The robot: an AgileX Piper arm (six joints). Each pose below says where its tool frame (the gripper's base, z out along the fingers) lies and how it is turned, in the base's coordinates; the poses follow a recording.
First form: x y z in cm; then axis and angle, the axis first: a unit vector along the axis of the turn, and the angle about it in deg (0 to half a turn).
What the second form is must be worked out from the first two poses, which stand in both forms.
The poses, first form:
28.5, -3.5, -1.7, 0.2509, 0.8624, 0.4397, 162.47
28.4, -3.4, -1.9, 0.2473, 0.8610, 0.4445, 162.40
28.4, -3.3, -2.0, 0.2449, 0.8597, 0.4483, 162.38
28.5, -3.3, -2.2, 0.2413, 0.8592, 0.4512, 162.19
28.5, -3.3, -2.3, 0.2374, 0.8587, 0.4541, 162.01
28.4, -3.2, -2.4, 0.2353, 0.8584, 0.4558, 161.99
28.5, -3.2, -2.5, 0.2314, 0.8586, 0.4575, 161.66
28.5, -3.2, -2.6, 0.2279, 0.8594, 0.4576, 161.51
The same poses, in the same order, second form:
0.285, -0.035, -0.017, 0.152, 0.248, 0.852, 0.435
0.284, -0.034, -0.019, 0.153, 0.244, 0.851, 0.439
0.284, -0.033, -0.020, 0.153, 0.242, 0.850, 0.443
0.285, -0.033, -0.022, 0.155, 0.238, 0.849, 0.446
0.285, -0.033, -0.023, 0.156, 0.234, 0.848, 0.449
0.284, -0.032, -0.024, 0.157, 0.232, 0.848, 0.450
0.285, -0.032, -0.025, 0.159, 0.228, 0.848, 0.452
0.285, -0.032, -0.026, 0.161, 0.225, 0.848, 0.452

